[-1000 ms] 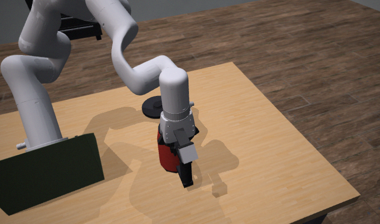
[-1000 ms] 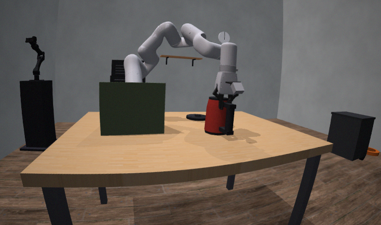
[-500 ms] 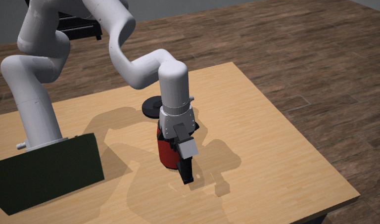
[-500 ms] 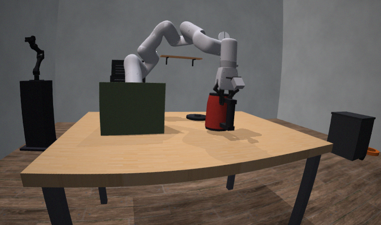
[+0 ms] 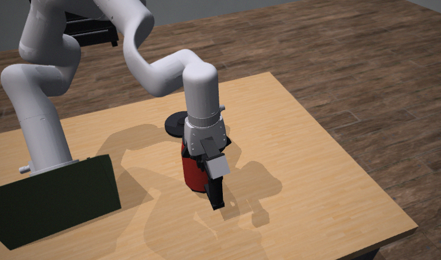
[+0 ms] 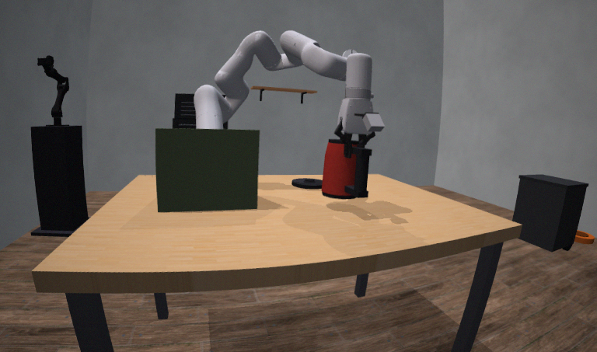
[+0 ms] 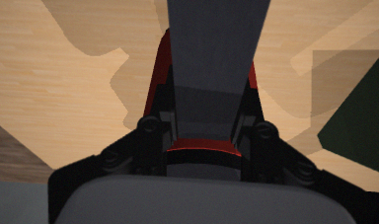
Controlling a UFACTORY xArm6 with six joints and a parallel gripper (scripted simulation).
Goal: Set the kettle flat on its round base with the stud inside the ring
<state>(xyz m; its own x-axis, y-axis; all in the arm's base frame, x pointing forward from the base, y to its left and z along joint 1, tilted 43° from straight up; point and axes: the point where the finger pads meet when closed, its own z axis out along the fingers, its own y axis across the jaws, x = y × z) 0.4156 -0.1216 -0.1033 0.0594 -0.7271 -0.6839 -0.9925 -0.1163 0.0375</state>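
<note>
Now: hand 5 cm above the red kettle and 3 cm to the right of it. The rest, counted from my hand: round black base: 39 cm to the left, 18 cm below, 1 cm behind.
</note>
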